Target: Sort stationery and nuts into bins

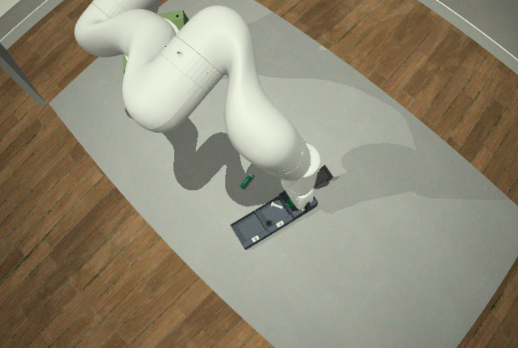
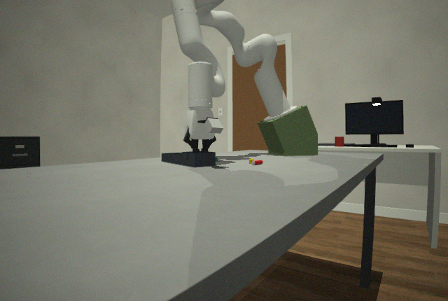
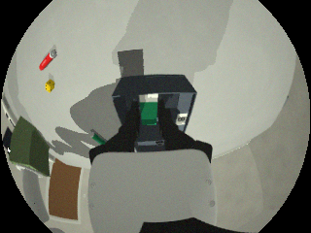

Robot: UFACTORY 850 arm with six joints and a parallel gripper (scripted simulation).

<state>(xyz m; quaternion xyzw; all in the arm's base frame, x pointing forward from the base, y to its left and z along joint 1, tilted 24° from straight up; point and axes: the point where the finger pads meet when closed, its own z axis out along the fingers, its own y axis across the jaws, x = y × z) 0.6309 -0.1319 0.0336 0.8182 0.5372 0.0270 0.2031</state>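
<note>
My hand is 2 cm above the green block and 1 cm to the right of it. From my hand the other things lie so: white bolt (5 cm to the right, 4 cm behind, 3 cm below); then black nut (11 cm to the right, 3 cm below, 3 cm behind); then dark bin row (8 cm to the right, 3 cm behind, 2 cm below).
</note>
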